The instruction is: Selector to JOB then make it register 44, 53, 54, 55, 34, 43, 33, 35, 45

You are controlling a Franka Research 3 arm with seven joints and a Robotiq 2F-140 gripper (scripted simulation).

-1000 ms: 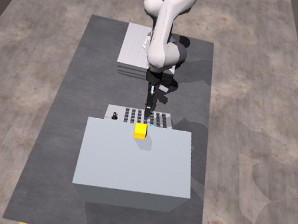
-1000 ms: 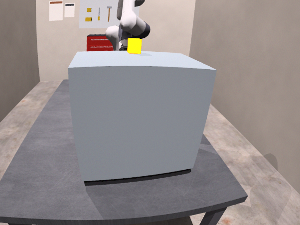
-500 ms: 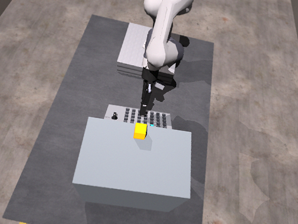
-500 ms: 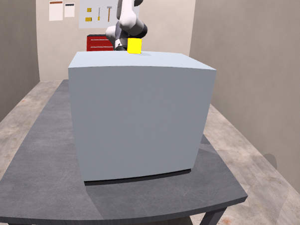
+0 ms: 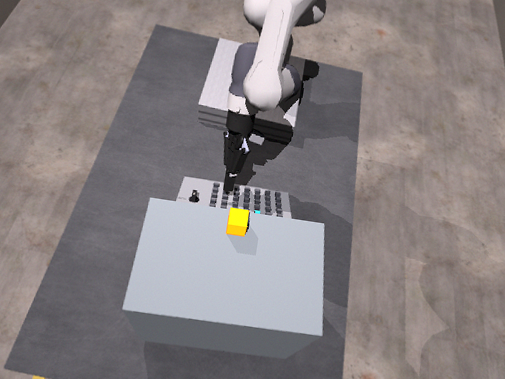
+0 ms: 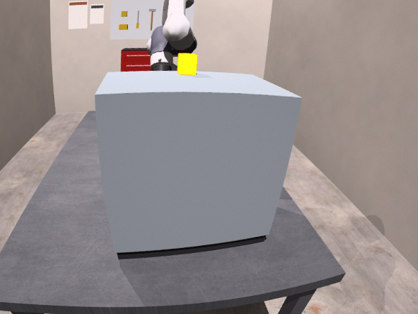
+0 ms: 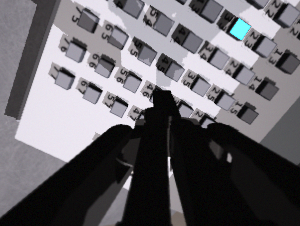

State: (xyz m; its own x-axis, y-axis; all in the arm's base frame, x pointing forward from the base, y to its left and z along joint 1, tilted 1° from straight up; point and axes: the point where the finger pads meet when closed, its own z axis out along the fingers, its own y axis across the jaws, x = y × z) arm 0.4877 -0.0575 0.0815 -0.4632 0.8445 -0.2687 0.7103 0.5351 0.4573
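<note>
My hand is 50 mm short of the black selector knob, 100 mm to the left of it and 50 mm above it.
</note>
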